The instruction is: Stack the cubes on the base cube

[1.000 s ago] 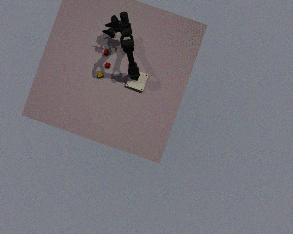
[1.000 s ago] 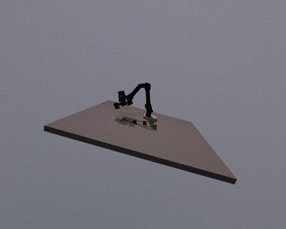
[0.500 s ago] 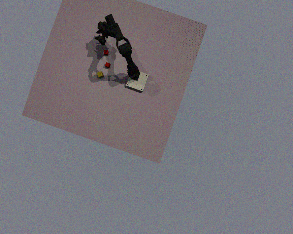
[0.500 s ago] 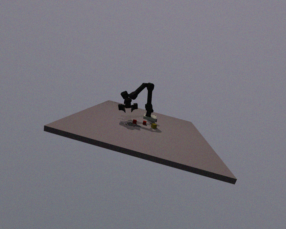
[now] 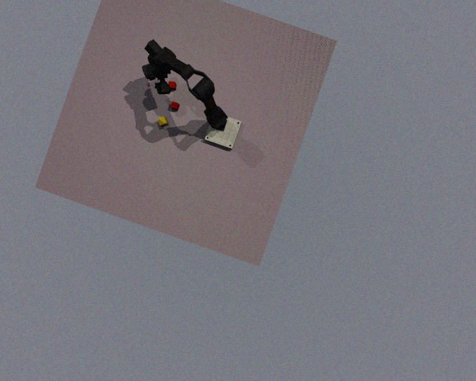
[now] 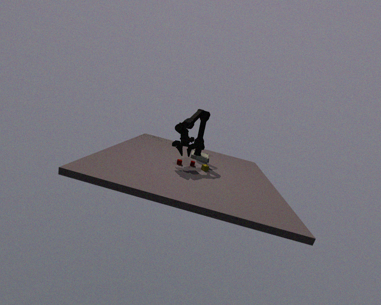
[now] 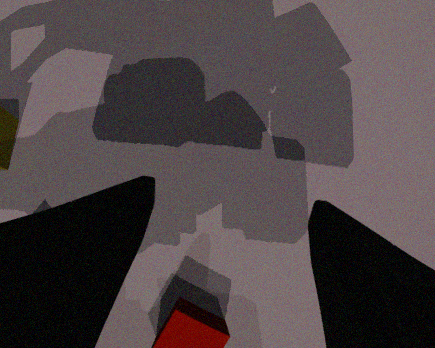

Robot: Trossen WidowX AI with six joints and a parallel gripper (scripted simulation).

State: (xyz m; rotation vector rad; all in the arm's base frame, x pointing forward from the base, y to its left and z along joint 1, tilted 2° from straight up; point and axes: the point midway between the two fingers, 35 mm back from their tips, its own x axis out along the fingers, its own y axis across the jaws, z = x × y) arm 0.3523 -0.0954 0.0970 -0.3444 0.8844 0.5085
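The yellow base cube lies 160 mm to the left of my gripper tip, 80 mm behind it and 70 mm below it.
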